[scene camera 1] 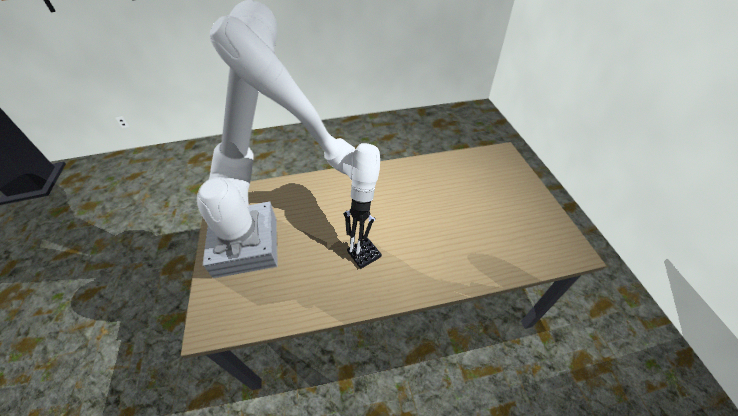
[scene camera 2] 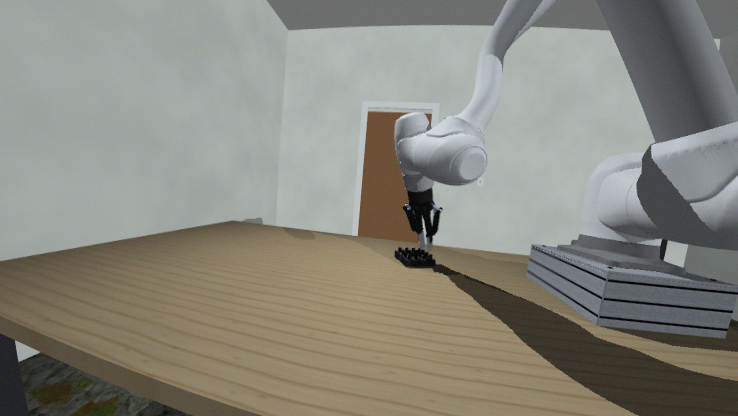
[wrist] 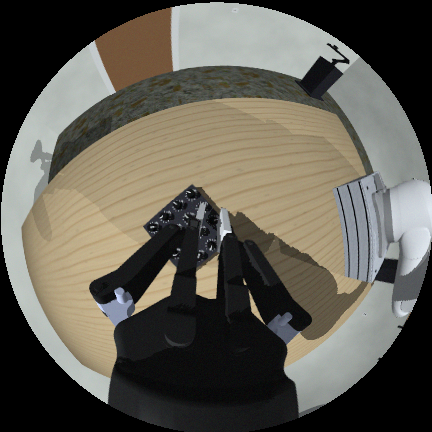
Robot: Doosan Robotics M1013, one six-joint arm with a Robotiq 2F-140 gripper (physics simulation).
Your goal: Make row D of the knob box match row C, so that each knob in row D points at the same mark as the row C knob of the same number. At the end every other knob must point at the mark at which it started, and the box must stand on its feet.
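Places are measured from the arm's base along level axes (x ahead, y left, z up), in centimetres.
Pixels of known places: gripper, between the fingertips: (scene camera 1: 354, 251) (scene camera 2: 426, 248) (wrist: 211, 214); arm's base, origin of its link: (scene camera 1: 238, 232) (scene camera 2: 612, 260) (wrist: 382, 216).
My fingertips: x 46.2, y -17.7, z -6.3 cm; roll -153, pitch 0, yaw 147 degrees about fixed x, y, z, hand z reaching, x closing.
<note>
Ahead of a thing's pixels: the offset from my fingertips to its top centre. Level surfaces: height alone.
The black knob box {dx +4.1, dy +0.9, dz -1.1 cm} (scene camera 1: 370, 255) (scene camera 2: 416, 263) (wrist: 172, 210) stands upright and flat on the table. Several black knobs with white marks around them cover its top. In the wrist view, one knob {dx +1.6, dy -4.3, dz -1.2 cm} (wrist: 191, 194) is at the top corner and another knob {dx +9.2, dy -1.5, dz -1.2 cm} (wrist: 153, 228) at the left corner. Row letters and exact pointer directions are too small to read. My gripper (scene camera 1: 355, 248) (scene camera 2: 425, 246) (wrist: 211, 214) points down over the side of the box nearer the arm's base. Its pale fingertips stand a small gap apart and hold nothing. A knob {dx -0.2, dy +0.8, dz -1.2 cm} (wrist: 213, 220) shows between them. The fingers hide part of the box.
The wooden table {dz -5.0 cm} (scene camera 1: 465, 206) (scene camera 2: 206, 310) (wrist: 250, 145) carries the box and the arm's grey base block (scene camera 1: 242, 264) (scene camera 2: 563, 286) (wrist: 356, 230). The arm's shadow falls between base and box. A brown door (scene camera 2: 385, 175) (wrist: 137, 45) is in the wall behind.
</note>
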